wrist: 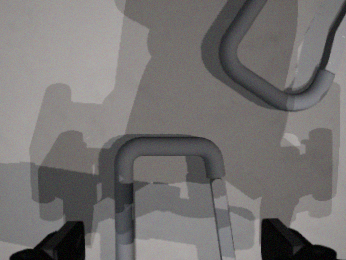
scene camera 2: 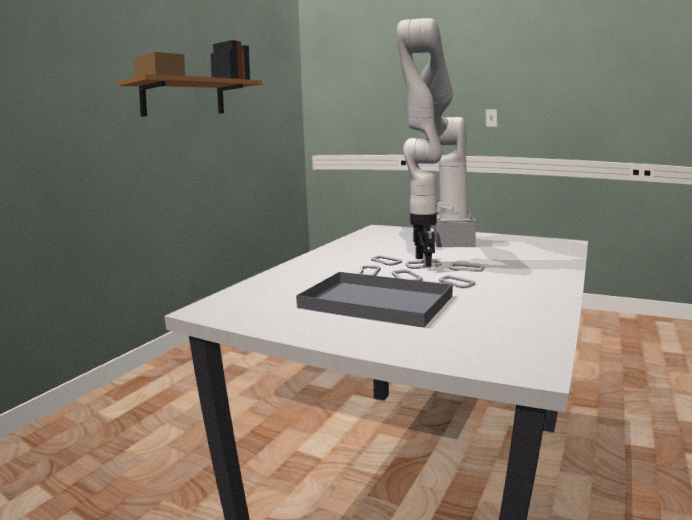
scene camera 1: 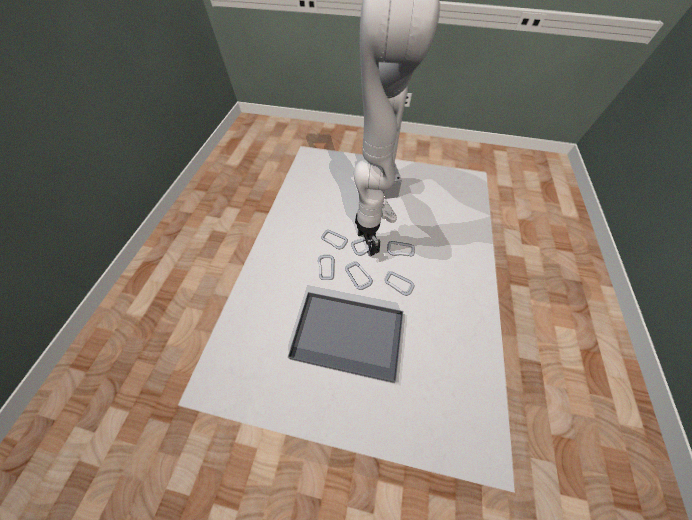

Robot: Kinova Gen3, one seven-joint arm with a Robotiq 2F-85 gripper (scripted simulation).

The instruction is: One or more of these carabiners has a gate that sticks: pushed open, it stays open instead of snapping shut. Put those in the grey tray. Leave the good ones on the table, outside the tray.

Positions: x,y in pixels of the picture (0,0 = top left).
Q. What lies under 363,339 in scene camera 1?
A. A grey tray.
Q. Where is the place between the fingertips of the gripper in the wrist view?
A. At 173,240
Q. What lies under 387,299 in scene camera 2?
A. A grey tray.
